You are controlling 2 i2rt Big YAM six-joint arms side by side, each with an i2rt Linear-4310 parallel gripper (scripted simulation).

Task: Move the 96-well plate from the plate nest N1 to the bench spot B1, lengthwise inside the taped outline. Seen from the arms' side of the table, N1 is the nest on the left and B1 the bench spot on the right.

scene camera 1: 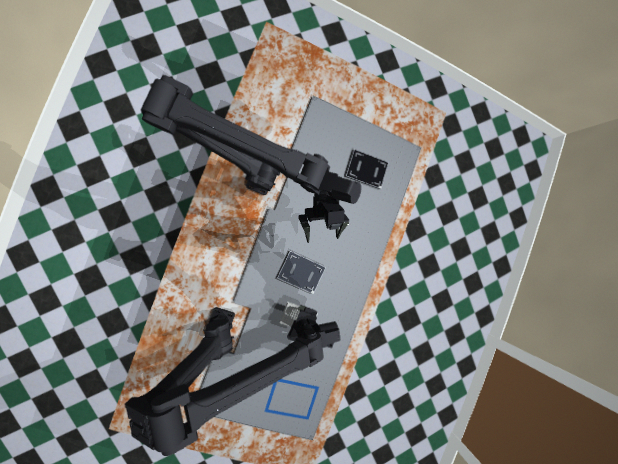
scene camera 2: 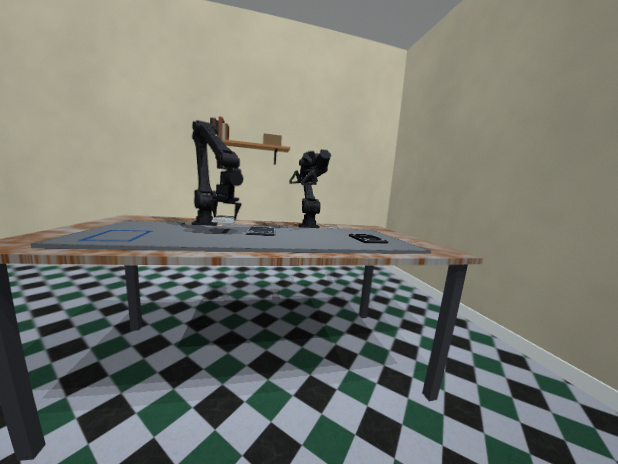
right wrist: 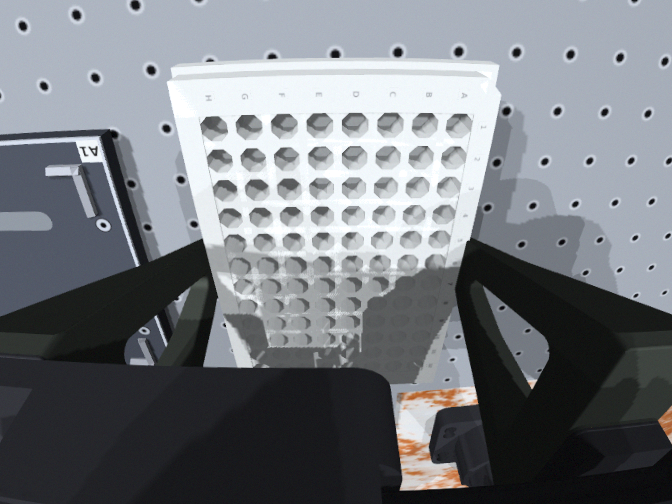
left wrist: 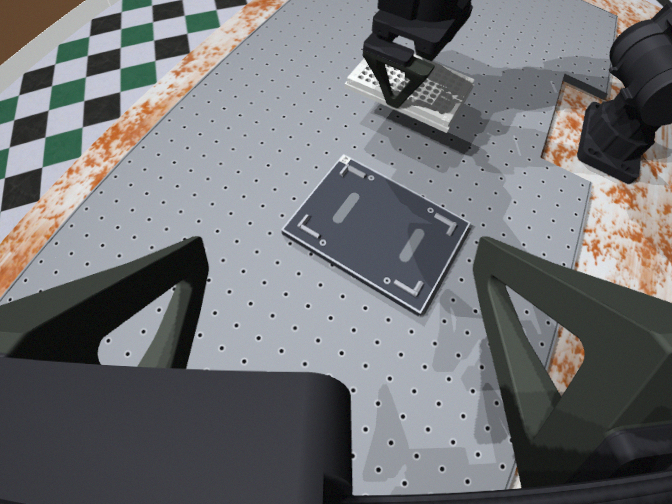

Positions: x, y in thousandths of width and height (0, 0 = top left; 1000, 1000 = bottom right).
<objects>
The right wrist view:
right gripper: 501, 499
white 96-well plate: 571, 600
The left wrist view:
left gripper: 507, 501
right gripper: 608, 166
white 96-well plate: 651, 201
</objects>
